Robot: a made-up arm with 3 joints. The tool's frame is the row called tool.
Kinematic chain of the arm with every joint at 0, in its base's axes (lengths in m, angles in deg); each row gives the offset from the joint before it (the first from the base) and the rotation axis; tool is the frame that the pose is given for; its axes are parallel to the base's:
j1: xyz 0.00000 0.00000 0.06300 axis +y
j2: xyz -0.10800 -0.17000 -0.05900 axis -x
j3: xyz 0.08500 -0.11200 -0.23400 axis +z
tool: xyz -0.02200 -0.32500 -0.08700
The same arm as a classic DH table. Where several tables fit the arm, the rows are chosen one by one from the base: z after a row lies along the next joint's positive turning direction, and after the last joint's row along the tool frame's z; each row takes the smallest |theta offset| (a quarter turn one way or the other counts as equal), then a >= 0, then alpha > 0; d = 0 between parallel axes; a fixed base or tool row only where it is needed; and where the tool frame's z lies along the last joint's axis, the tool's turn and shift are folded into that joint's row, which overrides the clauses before.
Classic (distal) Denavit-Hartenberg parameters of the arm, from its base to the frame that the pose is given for. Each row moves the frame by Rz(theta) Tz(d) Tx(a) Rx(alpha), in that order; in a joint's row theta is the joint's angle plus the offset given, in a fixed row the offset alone. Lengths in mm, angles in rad.
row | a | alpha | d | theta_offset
base (fixed) | 0 | -1.5708 | 63 | 0
j1 | 59 | -1.5708 | -170 | 1.5708
j2 | 112 | -1.5708 | 23 | 1.5708
j3 | 325.7 | 0 | 0 | -0.0676
tool (fixed) | 0 | 0 | -321 | 1.6384

